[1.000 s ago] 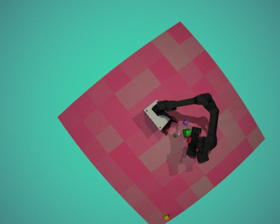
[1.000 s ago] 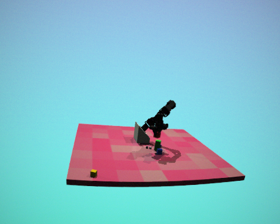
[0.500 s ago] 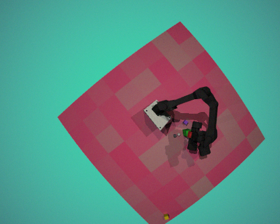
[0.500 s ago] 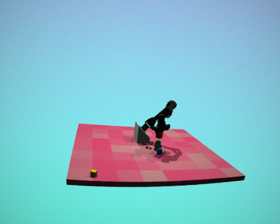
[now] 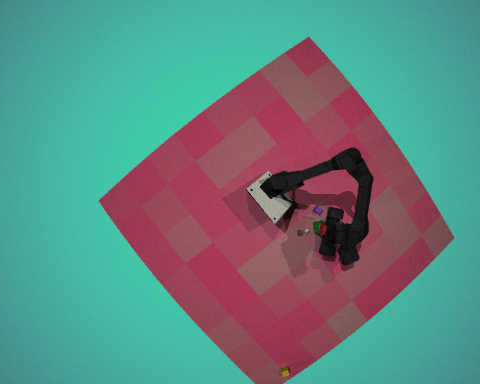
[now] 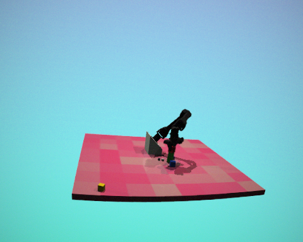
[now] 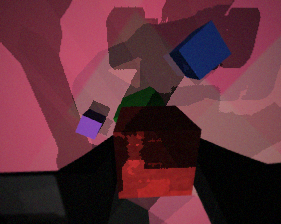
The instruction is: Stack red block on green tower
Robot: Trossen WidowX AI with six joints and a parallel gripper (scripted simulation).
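The red block is 10 mm above my gripper tip. The rest, counted from my gripper tip: yellow block 460 mm ahead, 590 mm to the right, 80 mm below; blue block 90 mm ahead, 10 mm to the right, 70 mm below.
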